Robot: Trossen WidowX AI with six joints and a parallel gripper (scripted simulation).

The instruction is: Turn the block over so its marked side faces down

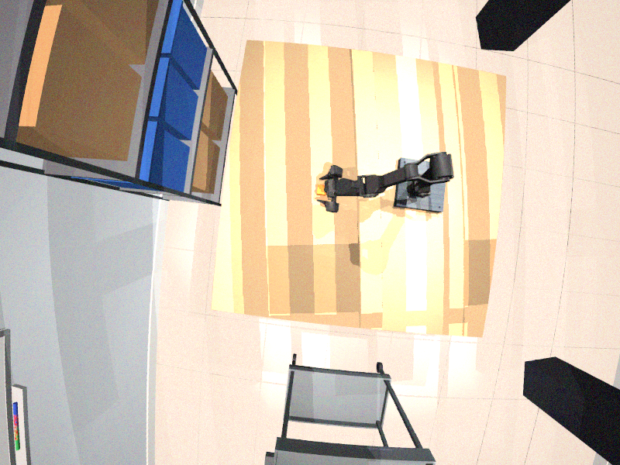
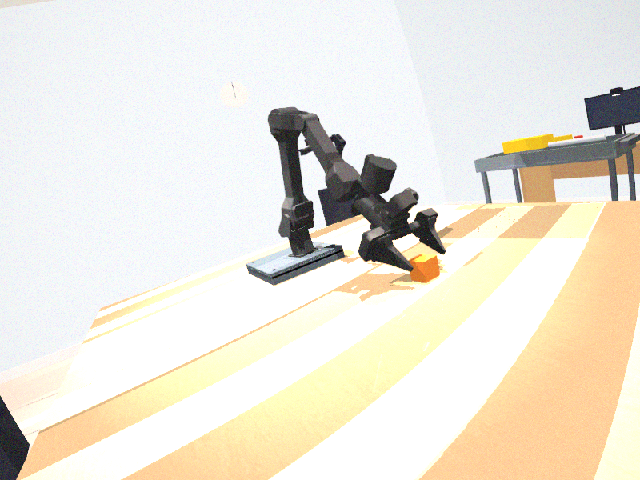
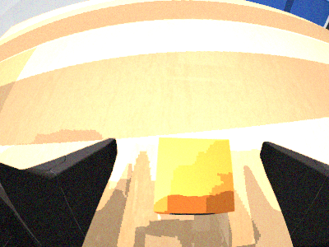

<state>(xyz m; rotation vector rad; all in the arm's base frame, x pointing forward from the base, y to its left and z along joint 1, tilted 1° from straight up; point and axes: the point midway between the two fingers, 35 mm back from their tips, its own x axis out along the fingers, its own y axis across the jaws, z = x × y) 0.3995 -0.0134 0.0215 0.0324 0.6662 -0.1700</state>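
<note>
My gripper tip is now 30 mm past the block and 10 mm above it.
</note>
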